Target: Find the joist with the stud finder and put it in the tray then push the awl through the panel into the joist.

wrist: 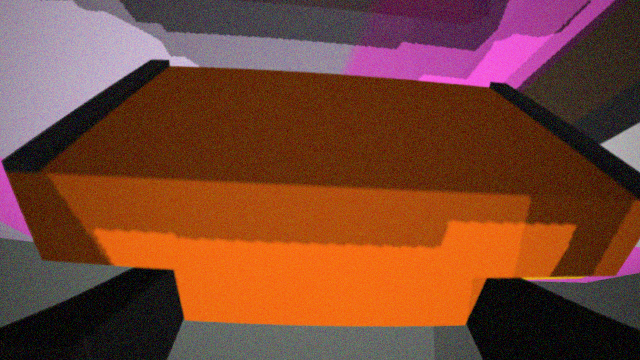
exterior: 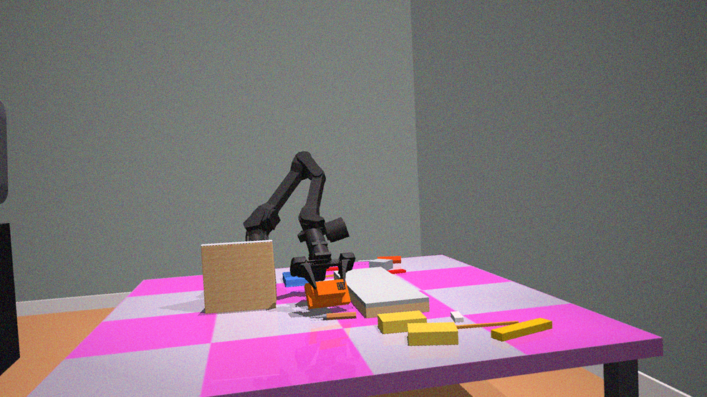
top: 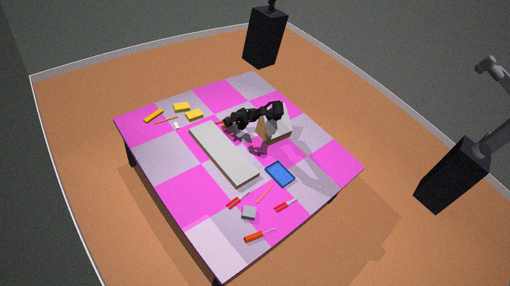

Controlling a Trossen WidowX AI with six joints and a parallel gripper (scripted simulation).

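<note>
My gripper tip is 10 mm short of the orange stud finder and 10 mm above it. Round my gripper tip: square indicator 30 mm ahead, 10 mm to the right; brown-handled awl 20 mm behind, 50 mm to the right, 70 mm below; small white block 290 mm ahead, 190 mm to the right, 70 mm below.
</note>
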